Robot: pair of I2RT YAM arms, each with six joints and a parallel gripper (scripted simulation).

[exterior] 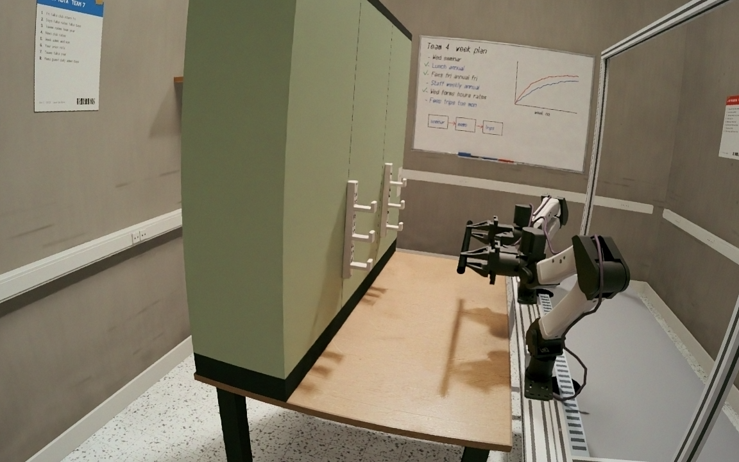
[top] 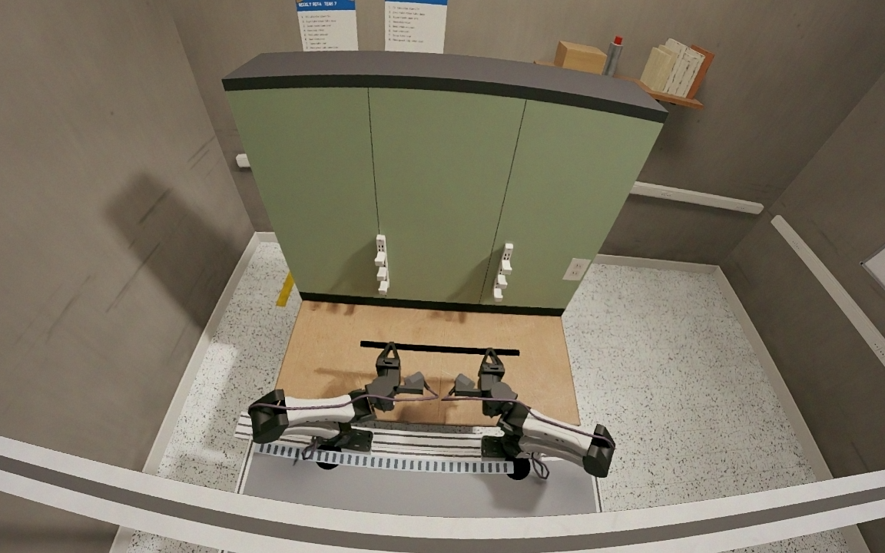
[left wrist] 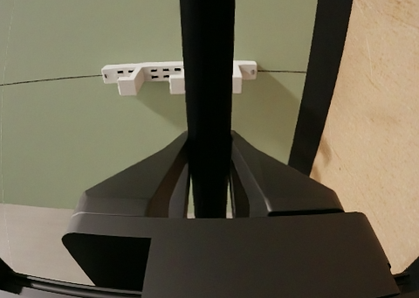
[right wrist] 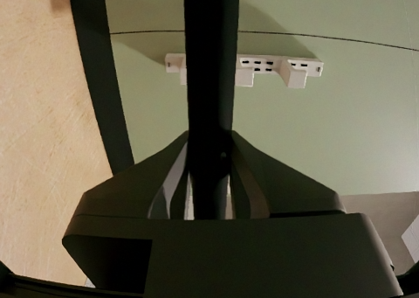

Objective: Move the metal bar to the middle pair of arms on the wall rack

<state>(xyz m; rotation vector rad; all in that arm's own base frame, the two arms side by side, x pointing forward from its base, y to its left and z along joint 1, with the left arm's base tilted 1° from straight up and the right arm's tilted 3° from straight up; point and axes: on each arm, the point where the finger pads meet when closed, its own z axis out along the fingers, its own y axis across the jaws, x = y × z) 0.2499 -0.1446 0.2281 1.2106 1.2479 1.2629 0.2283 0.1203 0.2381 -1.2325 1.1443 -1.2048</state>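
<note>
The black metal bar is 15 cm to the right of my left hand. Round my left hand: wall socket (62 cm to the right, 30 cm ahead, 7 cm above); black base strip (30 cm ahead, 20 cm below, 11 cm to the right); green wall panel (41 cm ahead, 22 cm above, 11 cm to the right).
</note>
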